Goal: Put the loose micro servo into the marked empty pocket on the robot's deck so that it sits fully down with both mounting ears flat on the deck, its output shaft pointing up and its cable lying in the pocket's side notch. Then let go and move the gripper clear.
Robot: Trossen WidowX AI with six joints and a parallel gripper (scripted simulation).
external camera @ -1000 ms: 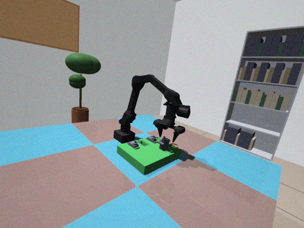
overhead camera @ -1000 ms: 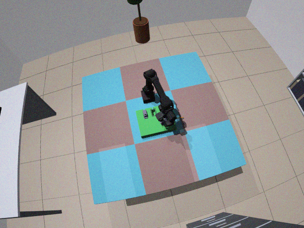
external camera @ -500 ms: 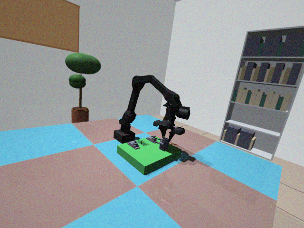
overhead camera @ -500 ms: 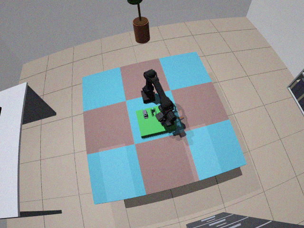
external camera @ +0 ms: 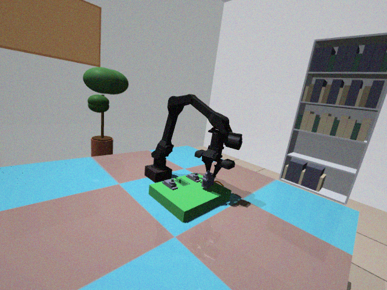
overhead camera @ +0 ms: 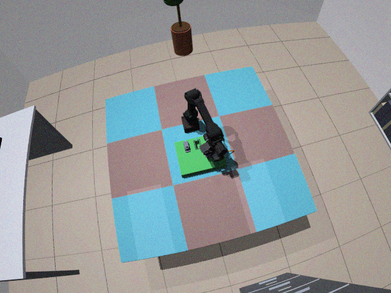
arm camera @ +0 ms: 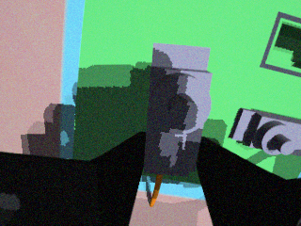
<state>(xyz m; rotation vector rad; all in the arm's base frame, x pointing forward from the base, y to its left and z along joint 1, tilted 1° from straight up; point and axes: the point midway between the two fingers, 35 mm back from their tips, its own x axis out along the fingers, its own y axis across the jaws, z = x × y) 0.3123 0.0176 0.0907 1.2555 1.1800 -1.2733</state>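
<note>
Right now my gripper tip is 80 mm to the left of the green deck, 80 mm above it and 10 mm past it.
</note>
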